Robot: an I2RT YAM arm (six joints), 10 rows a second.
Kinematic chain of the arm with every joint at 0, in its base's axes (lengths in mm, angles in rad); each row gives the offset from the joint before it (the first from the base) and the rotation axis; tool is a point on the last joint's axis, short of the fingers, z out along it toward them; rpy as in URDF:
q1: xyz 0 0 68 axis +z
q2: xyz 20 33.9 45.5 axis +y
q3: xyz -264 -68.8 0 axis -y
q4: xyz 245 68.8 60 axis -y
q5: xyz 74 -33.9 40.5 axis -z
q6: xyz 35.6 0 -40.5 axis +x
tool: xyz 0 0 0 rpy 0 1.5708 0
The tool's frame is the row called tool.
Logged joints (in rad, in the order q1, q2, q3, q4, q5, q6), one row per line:
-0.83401, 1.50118, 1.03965, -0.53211, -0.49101, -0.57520
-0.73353, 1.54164, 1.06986, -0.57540, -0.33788, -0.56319
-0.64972, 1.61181, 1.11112, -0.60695, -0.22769, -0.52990
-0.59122, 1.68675, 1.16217, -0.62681, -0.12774, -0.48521
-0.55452, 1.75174, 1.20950, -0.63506, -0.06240, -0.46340
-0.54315, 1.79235, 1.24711, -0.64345, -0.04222, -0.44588
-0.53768, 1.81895, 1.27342, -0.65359, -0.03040, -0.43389
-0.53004, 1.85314, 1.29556, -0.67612, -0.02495, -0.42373
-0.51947, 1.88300, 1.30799, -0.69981, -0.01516, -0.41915
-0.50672, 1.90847, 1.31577, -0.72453, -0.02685, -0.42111
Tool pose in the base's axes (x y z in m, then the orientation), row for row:
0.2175, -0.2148, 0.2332, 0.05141, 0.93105, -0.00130, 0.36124
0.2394, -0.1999, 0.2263, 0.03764, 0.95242, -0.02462, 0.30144
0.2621, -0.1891, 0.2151, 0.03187, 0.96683, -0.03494, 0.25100
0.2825, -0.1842, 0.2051, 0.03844, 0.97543, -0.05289, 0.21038
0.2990, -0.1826, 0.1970, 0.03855, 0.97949, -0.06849, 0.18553
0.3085, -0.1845, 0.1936, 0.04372, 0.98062, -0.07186, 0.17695
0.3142, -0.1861, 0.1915, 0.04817, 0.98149, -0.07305, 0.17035
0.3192, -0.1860, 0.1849, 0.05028, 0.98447, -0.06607, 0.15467
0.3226, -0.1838, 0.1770, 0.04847, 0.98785, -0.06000, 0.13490
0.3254, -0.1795, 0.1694, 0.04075, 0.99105, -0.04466, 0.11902
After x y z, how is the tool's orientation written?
As a quaternion, x y z w.
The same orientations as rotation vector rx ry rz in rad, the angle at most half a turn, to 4 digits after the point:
0.1325, 2.3987, -0.0033
0.0998, 2.5264, -0.0653
0.0867, 2.6310, -0.0951
0.1069, 2.7116, -0.1470
0.1086, 2.7595, -0.1930
0.1237, 2.7756, -0.2034
0.1368, 2.7882, -0.2075
0.1441, 2.8210, -0.1893
0.1404, 2.8623, -0.1738
0.1191, 2.8976, -0.1306

